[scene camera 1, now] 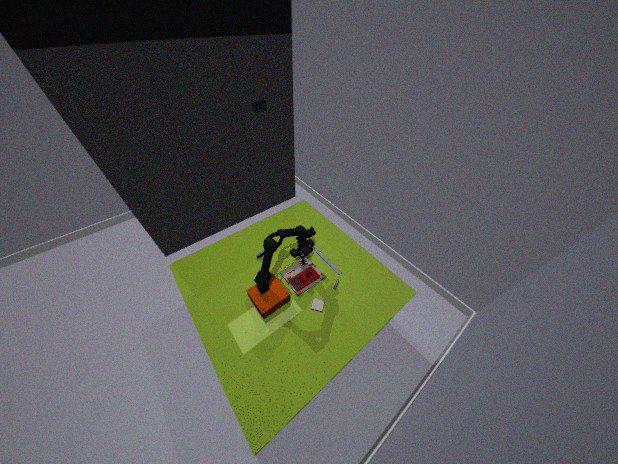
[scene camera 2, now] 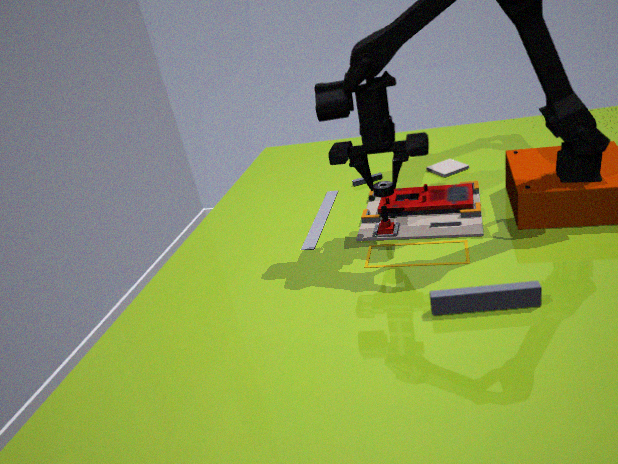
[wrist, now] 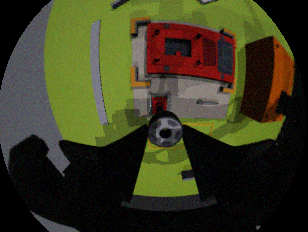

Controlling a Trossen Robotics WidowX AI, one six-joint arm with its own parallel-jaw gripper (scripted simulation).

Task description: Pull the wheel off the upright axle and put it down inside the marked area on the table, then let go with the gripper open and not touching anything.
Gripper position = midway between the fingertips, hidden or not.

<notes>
The gripper (scene camera 2: 383, 189) holds a dark wheel (wrist: 166, 120). Also in view: a red part (scene camera 2: 442, 199), a thin grey strip (scene camera 2: 311, 240) and a grey board (wrist: 188, 97).
The thin grey strip also shows in the wrist view (wrist: 94, 45). The gripper also shows in the wrist view (wrist: 164, 128).
</notes>
